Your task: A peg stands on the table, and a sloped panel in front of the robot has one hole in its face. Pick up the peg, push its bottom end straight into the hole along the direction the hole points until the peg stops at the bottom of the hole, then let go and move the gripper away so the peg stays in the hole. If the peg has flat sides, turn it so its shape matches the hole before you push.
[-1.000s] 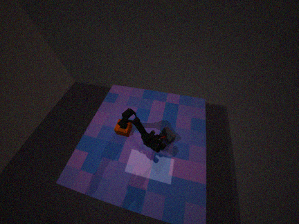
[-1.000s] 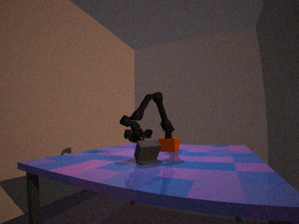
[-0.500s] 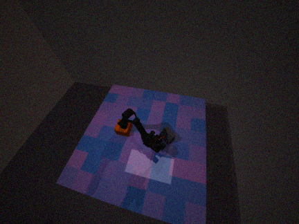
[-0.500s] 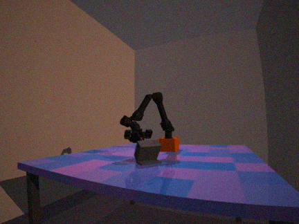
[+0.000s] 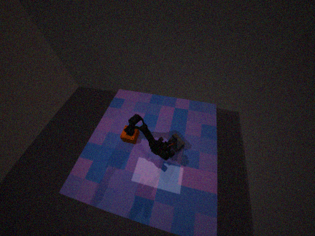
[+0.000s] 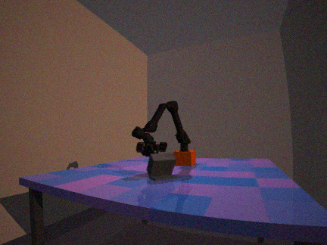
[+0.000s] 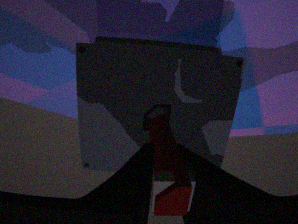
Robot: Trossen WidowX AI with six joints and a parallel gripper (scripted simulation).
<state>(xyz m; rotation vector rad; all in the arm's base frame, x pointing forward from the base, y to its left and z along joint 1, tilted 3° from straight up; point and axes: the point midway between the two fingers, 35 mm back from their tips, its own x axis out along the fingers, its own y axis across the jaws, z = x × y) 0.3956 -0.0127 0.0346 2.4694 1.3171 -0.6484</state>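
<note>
My gripper tip is now 1 cm to the left of the dark red peg, 1 cm below it and 1 cm past it. Also, from my gripper tip: dark grey sloped panel (5 cm to the left, 4 cm below, 3 cm ahead).
</note>
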